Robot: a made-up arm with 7 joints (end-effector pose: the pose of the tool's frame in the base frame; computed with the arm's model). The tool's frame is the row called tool.
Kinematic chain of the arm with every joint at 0, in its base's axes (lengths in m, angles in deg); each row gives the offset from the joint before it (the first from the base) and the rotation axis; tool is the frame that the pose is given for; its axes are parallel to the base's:
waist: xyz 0 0 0.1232 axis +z
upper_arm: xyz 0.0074 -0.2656 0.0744 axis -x
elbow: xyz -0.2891 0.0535 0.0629 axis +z
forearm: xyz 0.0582 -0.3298 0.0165 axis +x
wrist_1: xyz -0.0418 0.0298 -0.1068 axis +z
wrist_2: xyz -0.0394 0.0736 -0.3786 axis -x
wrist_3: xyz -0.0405 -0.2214 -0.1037 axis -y
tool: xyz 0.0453 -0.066 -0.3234
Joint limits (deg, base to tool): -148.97..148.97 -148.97..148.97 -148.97..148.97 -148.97..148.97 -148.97..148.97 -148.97..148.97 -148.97..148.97
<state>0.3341 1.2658 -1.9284 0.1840 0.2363 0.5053 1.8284</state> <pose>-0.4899 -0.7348 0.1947 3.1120 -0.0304 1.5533</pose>
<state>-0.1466 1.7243 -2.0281 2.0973 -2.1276 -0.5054 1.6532</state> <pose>0.0820 0.0275 -0.0043 1.2445 0.7765 -2.9036</pose>
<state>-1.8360 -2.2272 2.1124 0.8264 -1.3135 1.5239 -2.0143</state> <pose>-0.3438 0.4597 0.0215 0.2252 0.9209 -0.9269</pose>
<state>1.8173 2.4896 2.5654 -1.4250 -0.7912 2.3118 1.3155</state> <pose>0.7709 -0.0731 -0.2606 -0.5789 0.2041 -0.0096</pose>
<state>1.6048 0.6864 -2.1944 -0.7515 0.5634 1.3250 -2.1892</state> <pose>-0.2248 -0.5521 -0.1900 -1.1544 -0.0548 -2.3986</pose>
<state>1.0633 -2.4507 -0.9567 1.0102 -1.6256 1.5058 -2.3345</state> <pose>0.2655 -0.3267 -0.0713 0.7589 -0.0549 -0.5507</pose>
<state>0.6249 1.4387 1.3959 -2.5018 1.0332 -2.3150 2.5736</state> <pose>0.2987 0.6648 0.4549 -0.8431 -0.1105 2.7627</pose>
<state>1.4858 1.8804 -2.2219 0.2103 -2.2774 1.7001 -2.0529</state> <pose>0.2198 -0.5540 0.4111 2.7451 -0.1368 1.8612</pose>
